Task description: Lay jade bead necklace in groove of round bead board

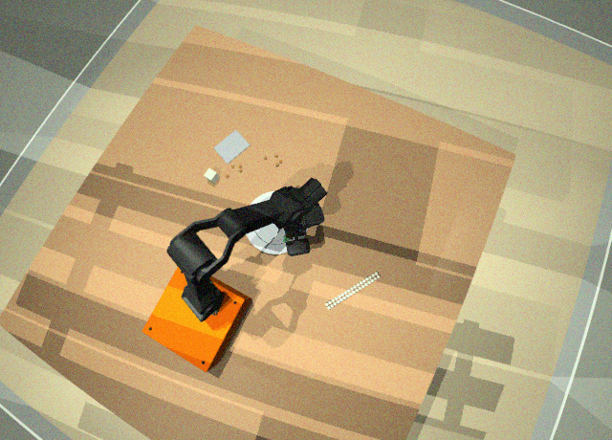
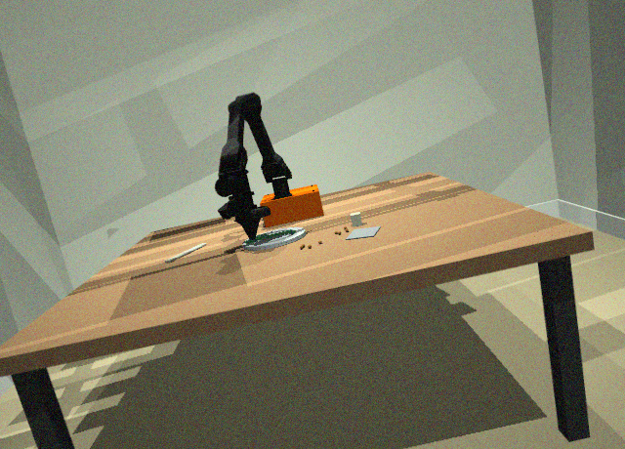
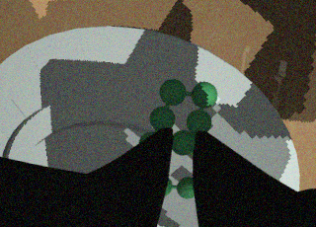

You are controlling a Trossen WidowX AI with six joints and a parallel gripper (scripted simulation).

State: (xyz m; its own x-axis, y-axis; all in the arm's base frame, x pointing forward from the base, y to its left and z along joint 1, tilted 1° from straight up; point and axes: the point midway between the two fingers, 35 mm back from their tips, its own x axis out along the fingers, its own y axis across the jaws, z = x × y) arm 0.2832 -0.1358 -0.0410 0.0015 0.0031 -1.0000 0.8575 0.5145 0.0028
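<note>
My gripper tip is 7 cm to the right of the round bead board and 1 cm above it. The rest, counted from my gripper tip: grey flat plate: 18 cm ahead, 31 cm to the left, 2 cm below; small white cube: 6 cm ahead, 32 cm to the left.
</note>
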